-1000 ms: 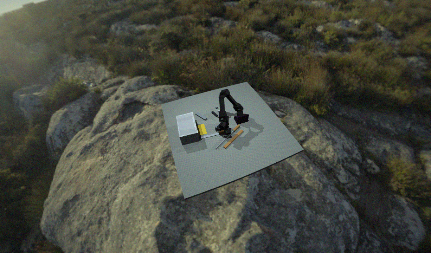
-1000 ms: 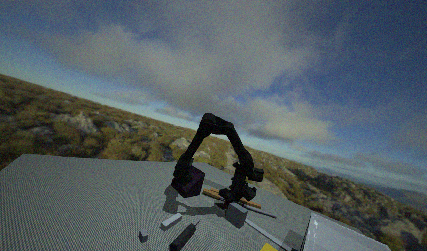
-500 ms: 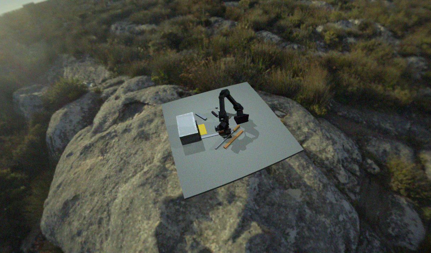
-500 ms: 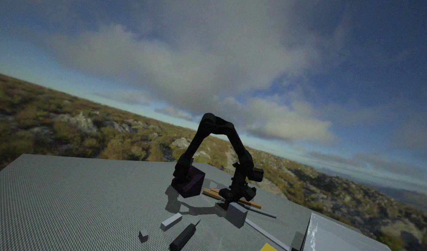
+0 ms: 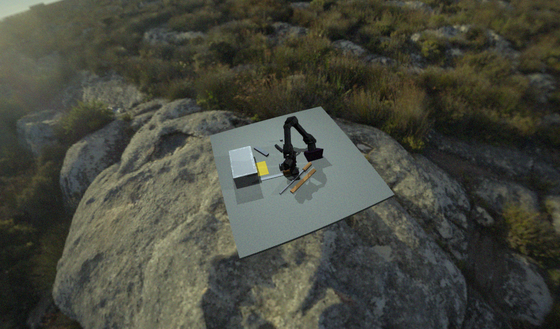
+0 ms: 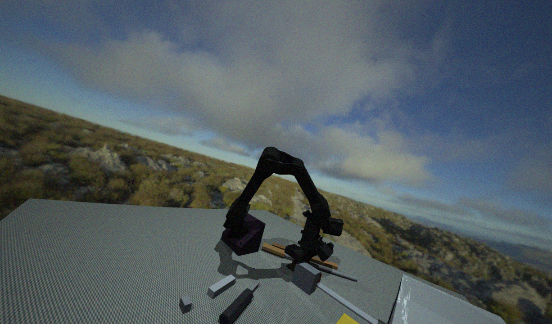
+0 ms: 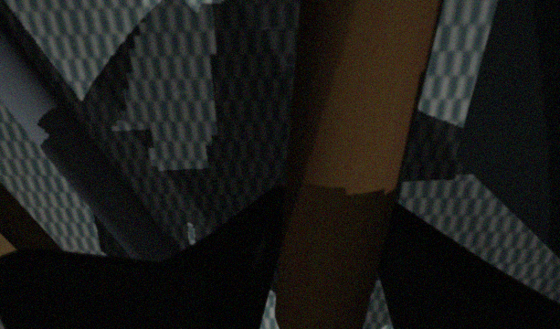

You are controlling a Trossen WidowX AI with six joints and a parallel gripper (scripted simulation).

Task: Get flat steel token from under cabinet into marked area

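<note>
Right now the grey block is 50 mm ahead of my gripper tip, 70 mm to the right of it and 30 mm above it. Also, from my gripper tip: grey bar: 90 mm behind, 290 mm to the right; small grey cube: 80 mm behind, 390 mm to the right; wooden stick: 50 mm behind, 120 mm to the left.
</note>
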